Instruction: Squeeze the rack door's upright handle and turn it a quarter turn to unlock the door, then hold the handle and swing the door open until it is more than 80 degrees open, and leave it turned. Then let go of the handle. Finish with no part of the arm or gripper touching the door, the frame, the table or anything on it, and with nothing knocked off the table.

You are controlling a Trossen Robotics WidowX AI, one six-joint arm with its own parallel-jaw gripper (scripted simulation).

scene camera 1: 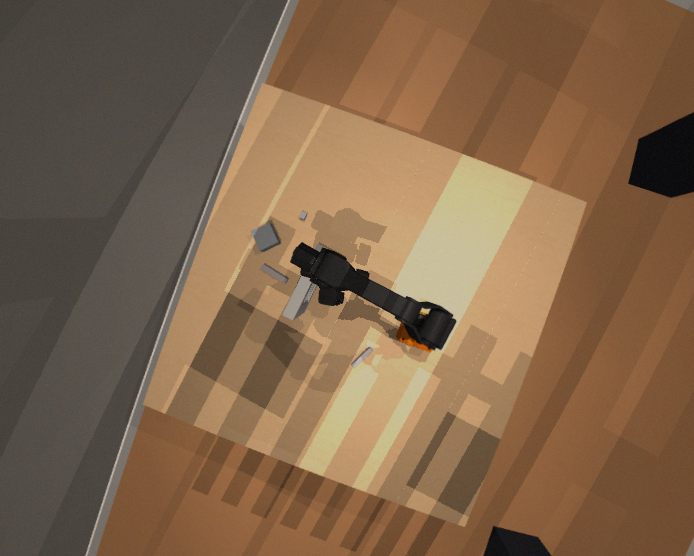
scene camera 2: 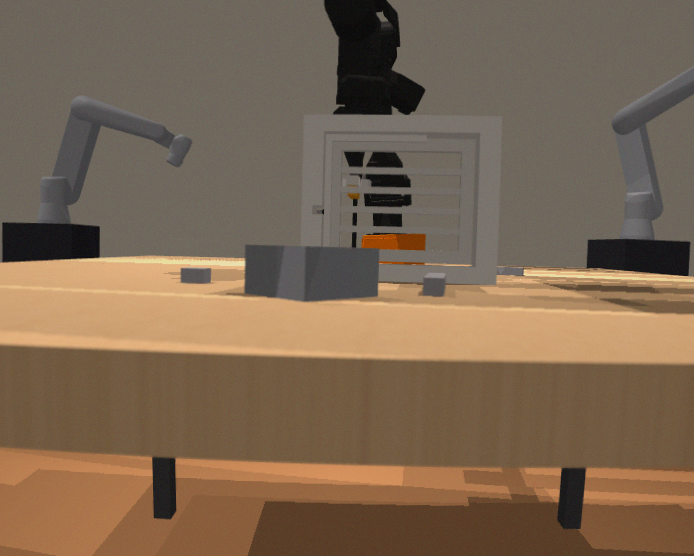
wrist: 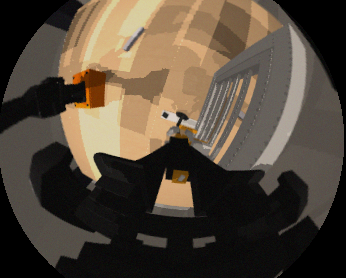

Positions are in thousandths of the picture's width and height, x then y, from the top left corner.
Scene:
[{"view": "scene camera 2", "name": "gripper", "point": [512,307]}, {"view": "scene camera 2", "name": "grey block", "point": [434,492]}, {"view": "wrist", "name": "gripper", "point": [516,531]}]

